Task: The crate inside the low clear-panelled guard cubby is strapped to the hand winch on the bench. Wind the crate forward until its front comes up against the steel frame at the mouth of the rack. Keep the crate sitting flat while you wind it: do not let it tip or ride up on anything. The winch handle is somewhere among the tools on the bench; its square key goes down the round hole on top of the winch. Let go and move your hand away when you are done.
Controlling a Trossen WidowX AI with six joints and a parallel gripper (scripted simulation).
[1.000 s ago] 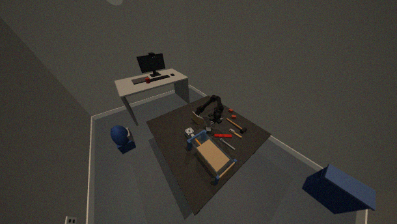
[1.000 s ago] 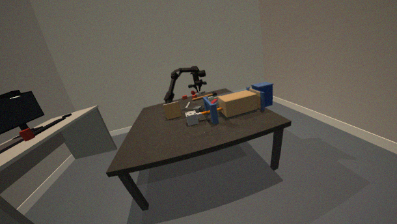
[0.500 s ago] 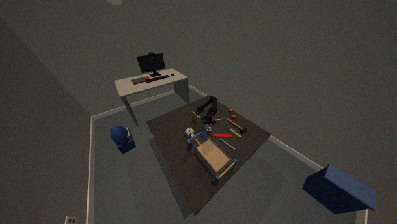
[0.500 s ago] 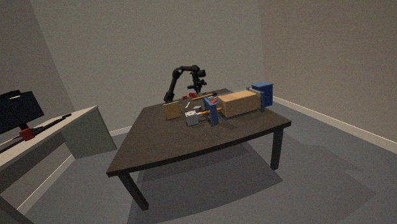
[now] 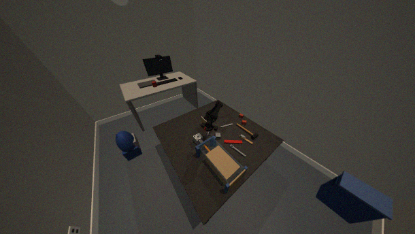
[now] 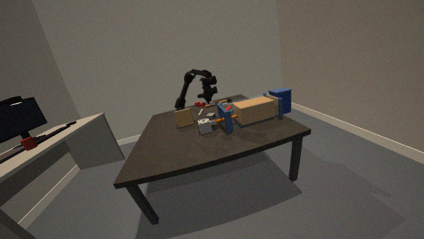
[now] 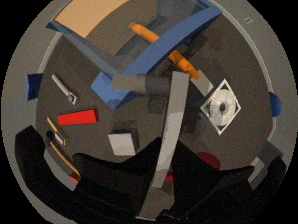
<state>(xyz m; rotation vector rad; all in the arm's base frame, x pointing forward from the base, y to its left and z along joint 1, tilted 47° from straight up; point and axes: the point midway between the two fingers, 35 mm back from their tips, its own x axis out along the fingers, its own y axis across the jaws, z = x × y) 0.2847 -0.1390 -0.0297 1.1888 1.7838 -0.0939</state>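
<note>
Right now my gripper tip is 6 cm past the red knob and 1 cm to the right of it. Also, from my gripper tip: winch handle (1 cm behind); grey hand winch (9 cm behind, 12 cm to the right, 15 cm below); blue frame (8 cm ahead, 10 cm to the right, 8 cm below).
</note>
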